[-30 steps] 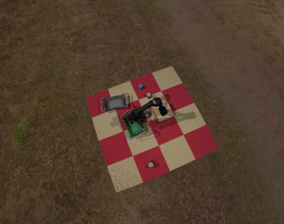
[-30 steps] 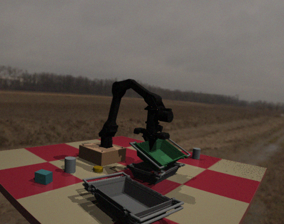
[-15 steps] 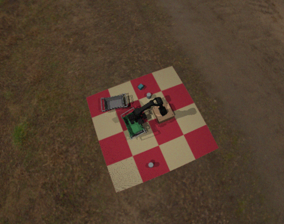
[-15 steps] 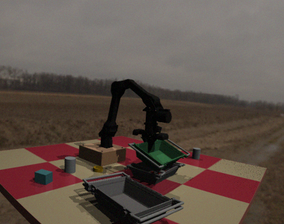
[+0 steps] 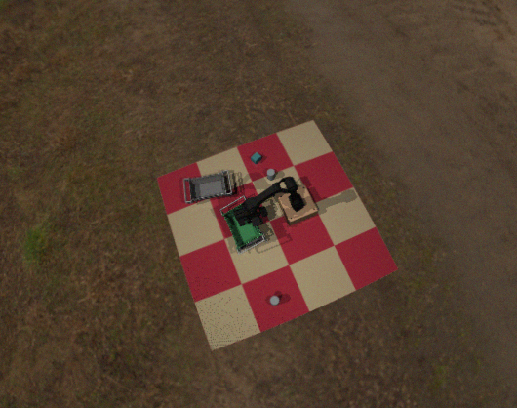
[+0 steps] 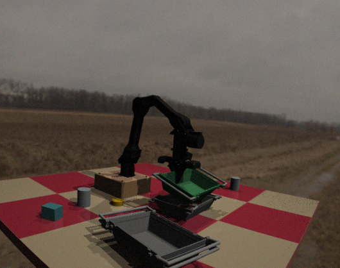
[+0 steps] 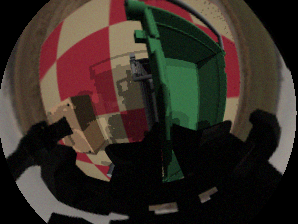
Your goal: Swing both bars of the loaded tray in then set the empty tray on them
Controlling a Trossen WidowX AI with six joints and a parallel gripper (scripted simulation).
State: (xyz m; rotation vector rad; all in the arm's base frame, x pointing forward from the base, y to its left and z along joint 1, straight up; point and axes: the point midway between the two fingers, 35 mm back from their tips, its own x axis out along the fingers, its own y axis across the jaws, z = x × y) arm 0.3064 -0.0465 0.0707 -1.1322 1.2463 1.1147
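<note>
My gripper tip is 7 cm short of the green tray, 1 cm to the left of it and 1 cm below it. Also, from my gripper tip: yellow disc: 20 cm behind, 15 cm to the right, 11 cm below; teal cube: 44 cm to the right, 27 cm behind, 9 cm below.
</note>
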